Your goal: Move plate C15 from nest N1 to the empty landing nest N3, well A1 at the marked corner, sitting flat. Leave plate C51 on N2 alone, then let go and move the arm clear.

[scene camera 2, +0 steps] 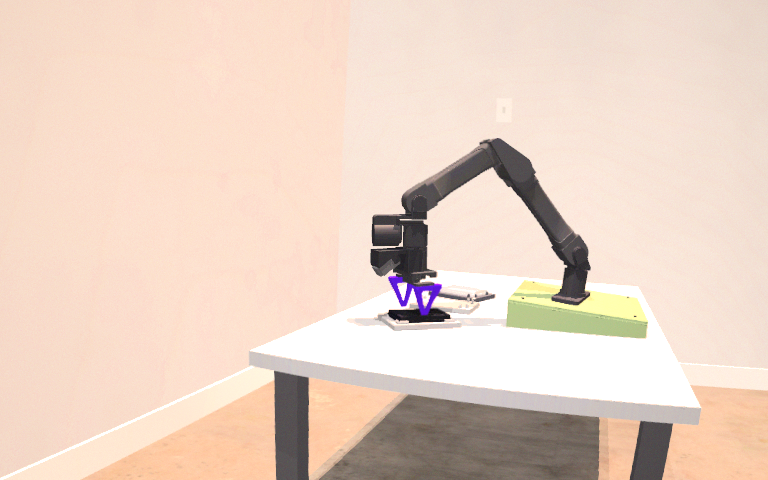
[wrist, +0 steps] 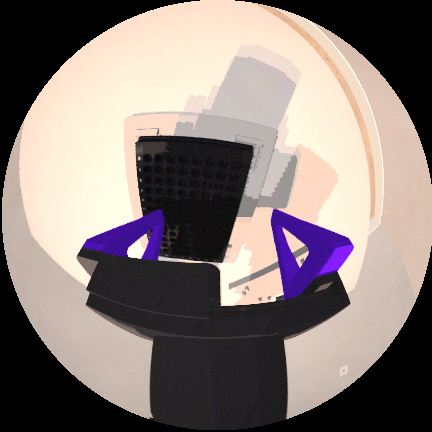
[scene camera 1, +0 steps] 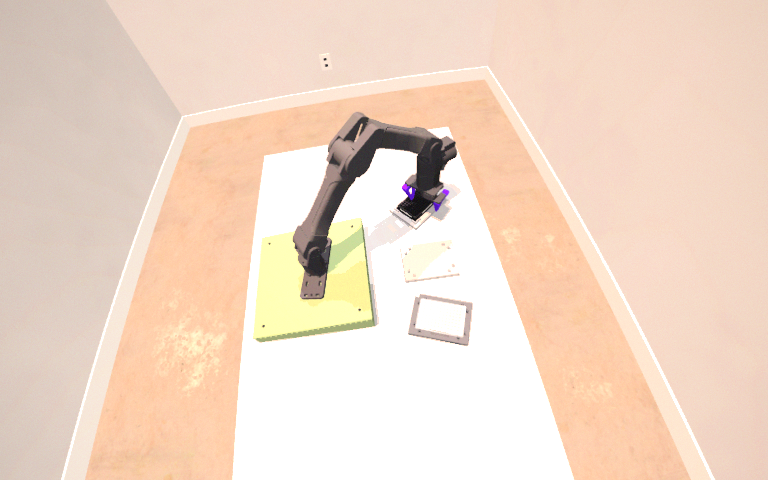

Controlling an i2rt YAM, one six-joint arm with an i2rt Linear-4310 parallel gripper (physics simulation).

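A black multi-well plate lies on a pale nest; I cannot read its label or tell whether it sits fully flat. My gripper is open and empty, low over the plate. In the wrist view one fingertip overlaps the plate's left edge and the other stands well off its right side. A cream nest with small corner pegs shows no black plate. A grey-rimmed nest bears a white rectangle. Nest numbers and the well A1 mark are unreadable.
The arm stands on a yellow-green base block, to one side of the nests on the white table. The cream nest lies between the black plate's nest and the grey-rimmed nest. The arm's shadow falls across the plate's nest.
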